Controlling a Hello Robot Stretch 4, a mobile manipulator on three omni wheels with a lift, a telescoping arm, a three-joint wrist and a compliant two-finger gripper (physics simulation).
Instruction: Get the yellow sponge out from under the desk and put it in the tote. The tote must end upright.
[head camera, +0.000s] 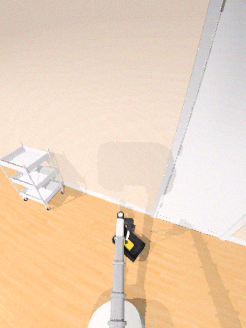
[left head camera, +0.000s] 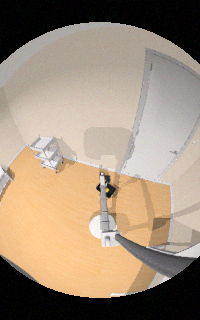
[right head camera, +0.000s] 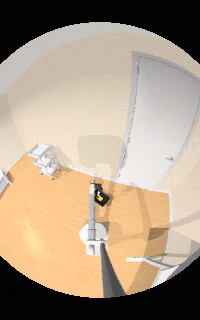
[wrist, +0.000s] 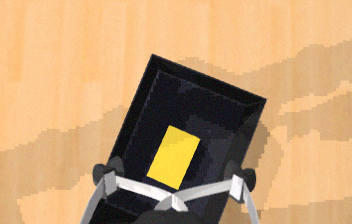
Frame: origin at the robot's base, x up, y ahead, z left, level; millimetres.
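Seen in the pictures: gripper, between the fingertips: (head camera: 128, 236) (right head camera: 98, 193) (wrist: 174, 171).
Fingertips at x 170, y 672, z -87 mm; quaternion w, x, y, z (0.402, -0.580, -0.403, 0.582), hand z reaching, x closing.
Offsets run from my fingertips to a thing's top centre. "spot": to the spot under its first point.
The yellow sponge {dx -150, dy -7, dz -7 mm} (head camera: 129, 244) (left head camera: 107, 190) (right head camera: 100, 198) (wrist: 173, 157) lies inside the black tote, on its bottom, apart from the fingers. The black tote {dx -98, dy -5, dz -8 mm} (head camera: 136, 255) (right head camera: 104, 203) (wrist: 210, 85) stands upright on the wooden floor, its open top facing up. My gripper (wrist: 174, 171) is open and empty above the near part of the tote, its two dark fingertips spread wide, about as far apart as the tote's side walls. The near end of the tote is hidden behind the gripper in the wrist view. The arm covers part of the tote in the head view.
A white three-shelf cart (head camera: 31, 167) (left head camera: 48, 154) (right head camera: 46, 161) stands at the left by the wall. A white door (head camera: 210, 130) (left head camera: 167, 105) (right head camera: 160, 110) is at the right. The wall's baseboard {spot: dx -147, dy +643, dz +457 mm} (head camera: 95, 194) runs behind the tote. The white robot base (head camera: 116, 315) is in front of it.
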